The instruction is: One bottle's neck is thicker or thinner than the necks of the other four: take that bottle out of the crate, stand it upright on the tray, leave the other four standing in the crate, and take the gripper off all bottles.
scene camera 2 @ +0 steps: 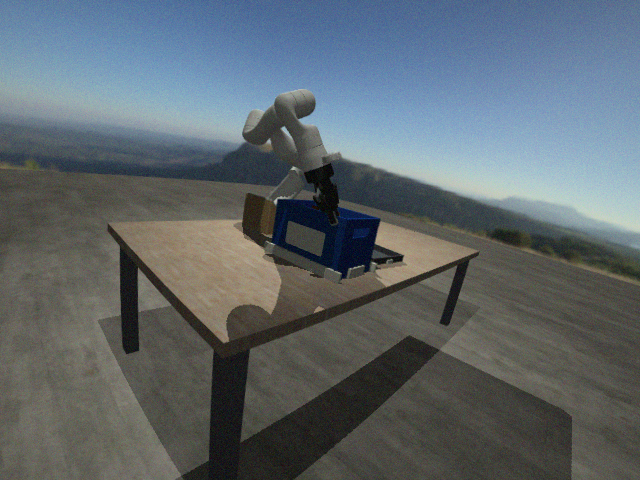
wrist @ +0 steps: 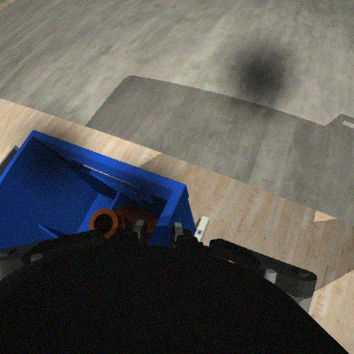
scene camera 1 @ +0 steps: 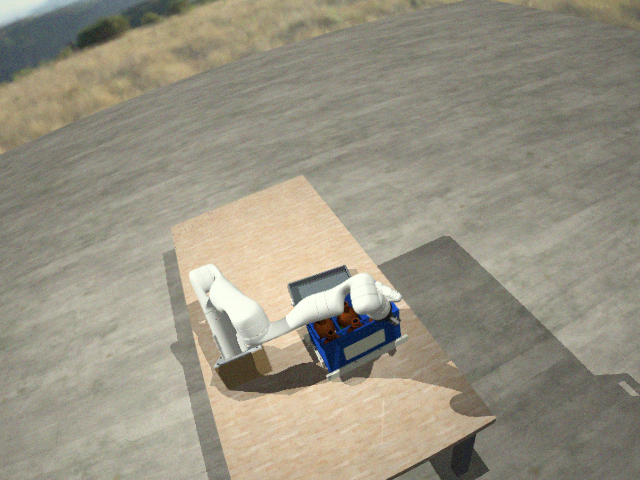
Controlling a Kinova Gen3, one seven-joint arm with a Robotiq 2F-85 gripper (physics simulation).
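Frame: origin at the arm's base, x back, y right, z up, level; centimetres.
Where they show: gripper, fingertip midpoint: [scene camera 2: 336,223] [wrist: 158,233]; arm's base, link origin: [scene camera 2: 269,211] [scene camera 1: 236,353].
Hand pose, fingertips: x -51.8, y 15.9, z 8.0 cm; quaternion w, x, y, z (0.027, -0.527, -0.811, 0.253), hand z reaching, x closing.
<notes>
Things, the pixels of their top centre, and the offset from my fingertips. Level surfaces: height alone.
- blue crate, top centre: [wrist: 10,290] [scene camera 2: 328,208] [scene camera 1: 348,309] dx +10.6, dy -7.5, dz +2.1 cm
- bottle, top centre: [wrist: 102,223] dx +1.6, dy -4.1, dz +0.9 cm
- grey tray, top centre: [scene camera 1: 322,289] [scene camera 2: 364,246] dx +13.0, dy -35.2, dz -12.8 cm
- table, surface height: dz -15.4 cm
The blue crate [scene camera 1: 336,357] [scene camera 2: 356,253] [wrist: 173,197] stands on the table. Several orange-brown bottles [scene camera 1: 347,314] show inside it in scene camera 1, partly under the arm. My gripper [scene camera 2: 331,217] [wrist: 158,233] is shut on the crate's wall near a corner, one finger inside and one outside. In the wrist view, one bottle [wrist: 137,215] is in the compartment beside the inner finger, its round mouth open toward the camera. The bottles' necks are too small or hidden to compare. The grey tray [scene camera 1: 321,285] [scene camera 2: 390,255] lies beside the crate; no bottle shows on its visible part.
Pale brackets [scene camera 1: 368,357] [scene camera 2: 299,259] [wrist: 202,229] sit around the crate's foot. A brown block [scene camera 1: 240,369] [scene camera 2: 258,214] stands by the arm's base. The crate is close to one long edge of the table [scene camera 1: 273,227] [scene camera 2: 196,263].
</notes>
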